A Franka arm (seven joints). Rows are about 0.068 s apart.
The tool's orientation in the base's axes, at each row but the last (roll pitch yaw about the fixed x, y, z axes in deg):
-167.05 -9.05 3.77
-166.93 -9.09 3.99
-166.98 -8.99 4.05
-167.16 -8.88 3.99
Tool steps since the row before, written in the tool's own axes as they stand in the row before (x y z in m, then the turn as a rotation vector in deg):
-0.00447 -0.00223 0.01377 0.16 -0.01 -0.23
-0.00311 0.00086 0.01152 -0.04 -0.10 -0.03
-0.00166 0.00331 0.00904 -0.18 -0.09 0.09
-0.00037 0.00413 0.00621 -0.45 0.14 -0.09
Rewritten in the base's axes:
-0.00272 0.00509 -0.01346 0.12 -0.03 0.25
-0.00139 0.00167 -0.01176 -0.05 0.09 0.04
-0.00006 -0.00120 -0.00970 -0.17 0.10 -0.09
0.00089 -0.00259 -0.00695 -0.44 -0.19 -0.01

